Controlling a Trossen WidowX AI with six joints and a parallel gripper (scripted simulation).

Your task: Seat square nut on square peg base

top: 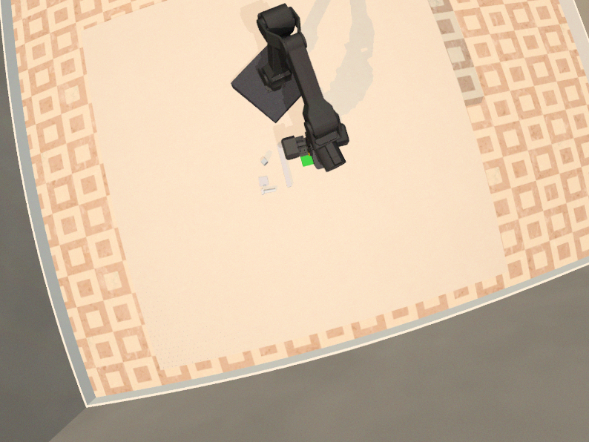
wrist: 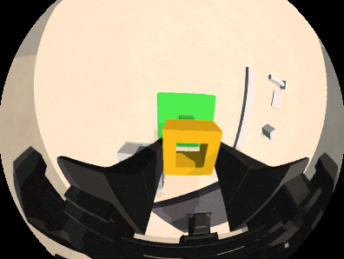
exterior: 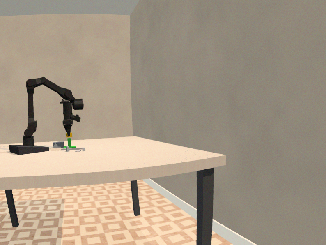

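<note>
The grey block lies 9 cm below my hand, 7 cm to the left of it and 7 cm behind it. Round my hand: long strip: 10 cm to the right, 10 cm below, 1 cm ahead.
</note>
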